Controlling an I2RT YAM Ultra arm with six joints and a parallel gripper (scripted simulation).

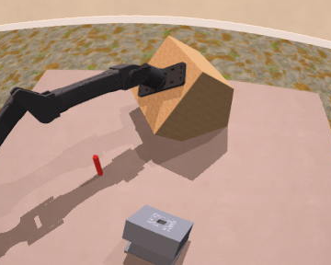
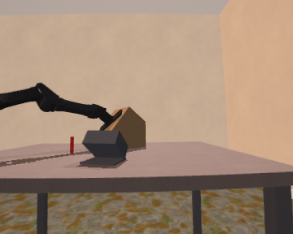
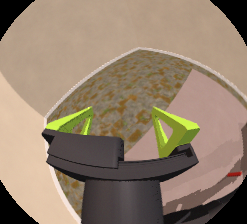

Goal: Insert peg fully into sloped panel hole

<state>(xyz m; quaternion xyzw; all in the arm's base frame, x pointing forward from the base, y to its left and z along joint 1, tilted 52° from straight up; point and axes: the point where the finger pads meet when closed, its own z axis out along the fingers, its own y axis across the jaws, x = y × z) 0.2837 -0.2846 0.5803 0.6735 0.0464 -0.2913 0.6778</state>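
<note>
Now: hand 110 mm past the red peg, 450 mm to the right of it and 160 mm above it.
</note>
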